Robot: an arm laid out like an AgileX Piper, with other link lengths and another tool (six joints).
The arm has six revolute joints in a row. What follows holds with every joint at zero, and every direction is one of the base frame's.
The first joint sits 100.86 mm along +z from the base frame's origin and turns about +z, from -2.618 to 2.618 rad.
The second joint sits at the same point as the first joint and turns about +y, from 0 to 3.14 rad.
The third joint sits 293.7 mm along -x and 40.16 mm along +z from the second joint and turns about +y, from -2.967 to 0 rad.
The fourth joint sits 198.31 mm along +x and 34.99 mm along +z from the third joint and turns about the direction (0.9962, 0, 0.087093), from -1.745 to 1.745 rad.
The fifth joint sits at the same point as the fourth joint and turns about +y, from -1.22 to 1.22 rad.
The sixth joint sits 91.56 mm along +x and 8 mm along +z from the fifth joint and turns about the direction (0.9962, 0, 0.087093), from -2.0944 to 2.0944 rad.
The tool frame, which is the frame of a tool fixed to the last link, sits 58.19 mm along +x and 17 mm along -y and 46.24 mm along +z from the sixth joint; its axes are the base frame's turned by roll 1.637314, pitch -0.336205 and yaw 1.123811 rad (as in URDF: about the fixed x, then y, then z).
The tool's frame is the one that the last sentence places.
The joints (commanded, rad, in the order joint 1, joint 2, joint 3, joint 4, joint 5, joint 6), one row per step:
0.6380, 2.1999, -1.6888, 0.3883, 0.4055, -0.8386
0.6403, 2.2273, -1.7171, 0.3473, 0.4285, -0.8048
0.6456, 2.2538, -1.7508, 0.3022, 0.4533, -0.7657
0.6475, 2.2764, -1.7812, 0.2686, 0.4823, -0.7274
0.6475, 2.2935, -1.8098, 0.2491, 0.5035, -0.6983
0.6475, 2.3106, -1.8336, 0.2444, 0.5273, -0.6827
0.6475, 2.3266, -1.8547, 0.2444, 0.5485, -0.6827
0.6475, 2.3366, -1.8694, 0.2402, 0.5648, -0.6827
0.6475, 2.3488, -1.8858, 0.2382, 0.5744, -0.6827
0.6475, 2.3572, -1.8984, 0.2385, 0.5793, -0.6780
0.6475, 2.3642, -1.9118, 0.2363, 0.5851, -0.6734
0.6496, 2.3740, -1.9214, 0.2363, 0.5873, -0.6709
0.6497, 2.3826, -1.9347, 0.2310, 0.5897, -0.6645
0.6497, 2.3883, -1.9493, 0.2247, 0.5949, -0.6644
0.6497, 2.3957, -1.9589, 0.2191, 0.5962, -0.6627
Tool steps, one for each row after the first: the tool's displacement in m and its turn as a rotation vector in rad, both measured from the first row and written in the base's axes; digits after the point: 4 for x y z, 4 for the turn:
0.0028, 0.0025, -0.0093, -0.0241, 0.0139, 0.0023
0.0052, 0.0061, -0.0168, -0.0467, 0.0239, 0.0044
0.0078, 0.0077, -0.0236, -0.0639, 0.0422, -0.0015
0.0109, 0.0087, -0.0268, -0.0692, 0.0541, -0.0109
0.0126, 0.0101, -0.0316, -0.0741, 0.0733, -0.0153
0.0135, 0.0118, -0.0362, -0.0822, 0.0866, -0.0103
0.0140, 0.0127, -0.0391, -0.0911, 0.0937, -0.0052
0.0154, 0.0140, -0.0418, -0.0952, 0.0971, -0.0024
0.0167, 0.0150, -0.0430, -0.0930, 0.1002, -0.0049
0.0181, 0.0160, -0.0434, -0.0919, 0.1009, -0.0064
0.0186, 0.0178, -0.0461, -0.0922, 0.1039, -0.0057
0.0204, 0.0186, -0.0471, -0.0919, 0.1022, -0.0084
0.0218, 0.0196, -0.0463, -0.0941, 0.0958, -0.0056
0.0231, 0.0202, -0.0477, -0.0970, 0.0926, -0.0051

